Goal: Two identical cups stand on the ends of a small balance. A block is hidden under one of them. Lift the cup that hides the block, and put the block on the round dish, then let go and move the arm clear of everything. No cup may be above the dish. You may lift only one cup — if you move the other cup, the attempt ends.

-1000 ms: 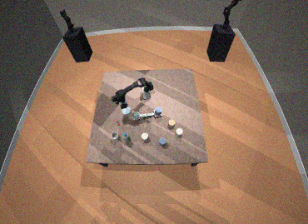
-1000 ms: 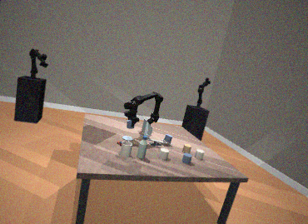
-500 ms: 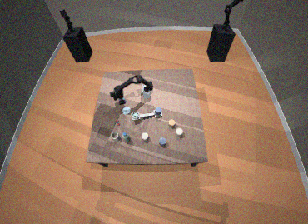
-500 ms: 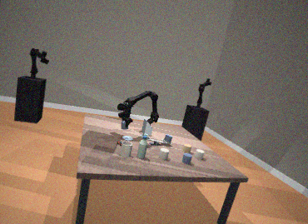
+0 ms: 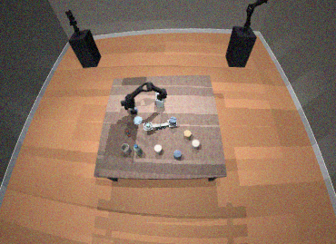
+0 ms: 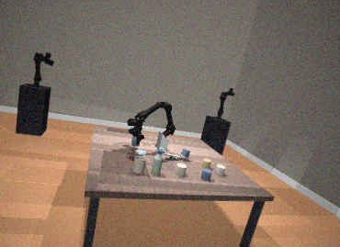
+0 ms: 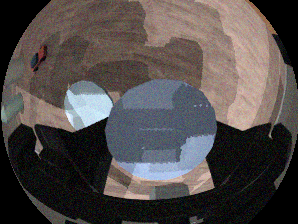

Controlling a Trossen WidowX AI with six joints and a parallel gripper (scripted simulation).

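Right now the round pale blue dish is 100 mm ahead of my gripper tip, 40 mm to the left of it and 40 mm below it. Round my gripper tip: small balance 180 mm ahead, 300 mm to the left, 20 mm below; small red object 260 mm ahead, 50 mm to the right, 30 mm below; beam 180 mm ahead, 300 mm to the left, 10 mm below.
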